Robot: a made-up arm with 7 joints. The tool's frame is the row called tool. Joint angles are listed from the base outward.
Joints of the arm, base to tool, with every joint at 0 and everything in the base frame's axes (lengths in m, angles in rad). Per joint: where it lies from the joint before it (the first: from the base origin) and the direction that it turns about. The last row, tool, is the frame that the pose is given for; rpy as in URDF.
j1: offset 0.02 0.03 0.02 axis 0 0.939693 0.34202
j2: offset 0.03 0.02 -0.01 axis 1 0 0
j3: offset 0.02 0.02 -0.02 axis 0 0 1
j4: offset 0.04 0.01 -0.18 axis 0 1 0
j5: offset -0.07 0 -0.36 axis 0 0 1
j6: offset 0.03 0.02 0 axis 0 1 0
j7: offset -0.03 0 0.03 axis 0 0 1
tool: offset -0.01 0 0.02 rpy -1.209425 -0.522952 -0.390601
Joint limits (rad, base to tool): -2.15..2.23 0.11..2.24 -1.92..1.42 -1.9..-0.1 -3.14..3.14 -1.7..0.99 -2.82..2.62
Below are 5 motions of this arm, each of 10 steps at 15 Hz.
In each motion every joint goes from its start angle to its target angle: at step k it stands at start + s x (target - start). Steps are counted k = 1, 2, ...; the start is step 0. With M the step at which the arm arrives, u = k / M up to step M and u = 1 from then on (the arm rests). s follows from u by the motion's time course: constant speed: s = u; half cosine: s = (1 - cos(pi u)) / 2; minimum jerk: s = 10 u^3 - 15 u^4 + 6 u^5.
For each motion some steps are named. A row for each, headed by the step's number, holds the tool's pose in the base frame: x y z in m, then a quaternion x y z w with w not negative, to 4 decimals.
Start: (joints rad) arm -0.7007 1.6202 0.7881 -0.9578 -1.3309 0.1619 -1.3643
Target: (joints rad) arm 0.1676 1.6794 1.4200 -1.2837 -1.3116 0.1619 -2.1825
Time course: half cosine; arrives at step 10
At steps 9, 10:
9: 0.1527 0.3444 0.3653 0.1272 0.8625 0.3335 0.3588
10: 0.1532 0.3422 0.3651 0.1215 0.8635 0.3419 0.3502

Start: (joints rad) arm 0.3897 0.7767 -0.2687 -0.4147 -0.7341 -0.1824 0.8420
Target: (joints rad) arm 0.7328 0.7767 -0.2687 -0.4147 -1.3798 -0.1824 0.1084
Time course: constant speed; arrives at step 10
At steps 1, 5, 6, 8, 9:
1: -0.0345 0.4374 -0.3658 -0.4066 0.1211 -0.4602 0.7799
5: -0.0959 0.4333 -0.3558 -0.4673 0.3516 -0.5238 0.6194
6: -0.1109 0.4316 -0.3525 -0.4808 0.4012 -0.5346 0.5675
8: -0.1406 0.4270 -0.3450 -0.5046 0.4883 -0.5503 0.4519
9: -0.1554 0.4242 -0.3407 -0.5145 0.5251 -0.5552 0.3889

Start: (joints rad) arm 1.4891 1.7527 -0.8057 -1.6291 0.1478 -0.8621 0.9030
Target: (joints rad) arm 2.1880 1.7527 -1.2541 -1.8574 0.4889 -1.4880 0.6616
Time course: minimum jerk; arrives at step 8
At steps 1, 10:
1: -0.2743 0.3872 -0.2330 -0.8179 -0.1306 -0.1639 0.5358
10: -0.4543 0.1188 0.1503 -0.6494 -0.3955 0.2492 0.5997

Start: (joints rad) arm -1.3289 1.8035 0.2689 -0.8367 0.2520 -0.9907 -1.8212
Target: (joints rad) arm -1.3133 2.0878 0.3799 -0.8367 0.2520 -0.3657 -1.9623
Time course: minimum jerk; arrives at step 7
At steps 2, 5, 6, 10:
2: 0.0244 0.4391 0.4561 0.8715 0.2336 0.0584 0.4272
5: -0.0878 0.3876 0.4483 0.7445 0.3053 0.0713 0.5895
6: -0.1055 0.3758 0.4467 0.7200 0.3135 0.0731 0.6148
10: -0.1089 0.3734 0.4464 0.7153 0.3150 0.0734 0.6195

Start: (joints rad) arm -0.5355 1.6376 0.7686 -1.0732 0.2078 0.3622 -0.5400
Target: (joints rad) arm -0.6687 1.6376 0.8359 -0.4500 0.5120 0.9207 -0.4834
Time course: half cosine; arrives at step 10
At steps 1, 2, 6, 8, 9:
1: 0.1571 0.4019 0.3629 0.4824 -0.2555 -0.4672 0.6955
2: 0.1522 0.4109 0.3570 0.4525 -0.2795 -0.4556 0.7138
6: 0.1171 0.4734 0.2997 0.1871 -0.4567 -0.3518 0.7954
8: 0.1040 0.4966 0.2680 0.0569 -0.5238 -0.3014 0.7947
9: 0.1006 0.5026 0.2583 0.0193 -0.5410 -0.2870 0.7903

